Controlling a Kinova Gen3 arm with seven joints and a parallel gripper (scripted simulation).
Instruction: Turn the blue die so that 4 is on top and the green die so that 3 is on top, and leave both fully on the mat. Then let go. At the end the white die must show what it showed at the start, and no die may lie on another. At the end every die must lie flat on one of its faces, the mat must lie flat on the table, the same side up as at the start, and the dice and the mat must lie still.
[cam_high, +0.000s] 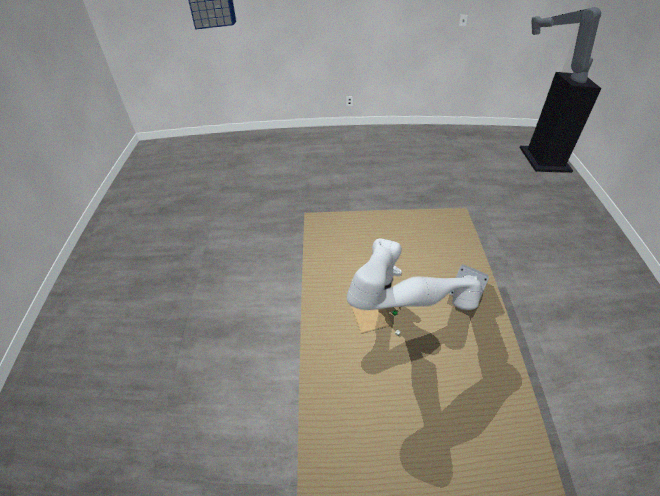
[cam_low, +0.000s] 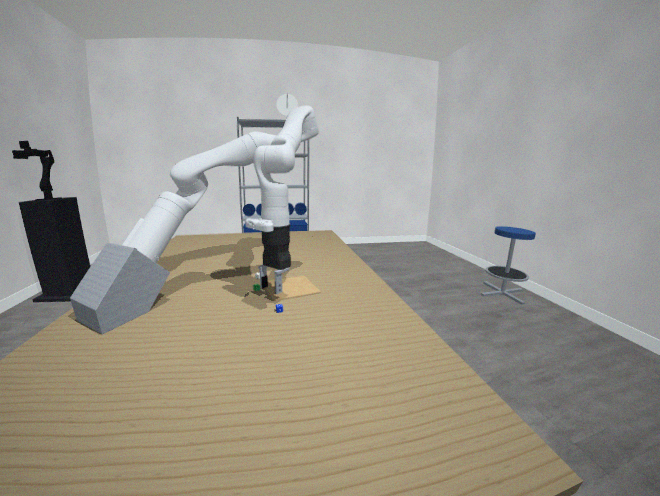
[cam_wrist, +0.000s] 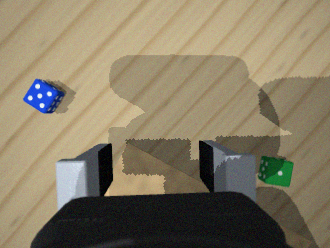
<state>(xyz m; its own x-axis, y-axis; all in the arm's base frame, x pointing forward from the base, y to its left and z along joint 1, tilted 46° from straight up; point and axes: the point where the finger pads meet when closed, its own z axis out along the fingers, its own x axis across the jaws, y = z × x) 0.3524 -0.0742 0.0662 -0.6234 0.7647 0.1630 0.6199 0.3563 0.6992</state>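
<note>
My hand is 5 cm past the green die, 6 cm to the right of it and 4 cm above it. The rest, counted from my hand: tan mat: 6 cm ahead, 7 cm to the left, 4 cm below; then blue die: 2 cm ahead, 8 cm to the right, 4 cm below; then white die: 5 cm behind, 16 cm to the left, 4 cm below.
</note>
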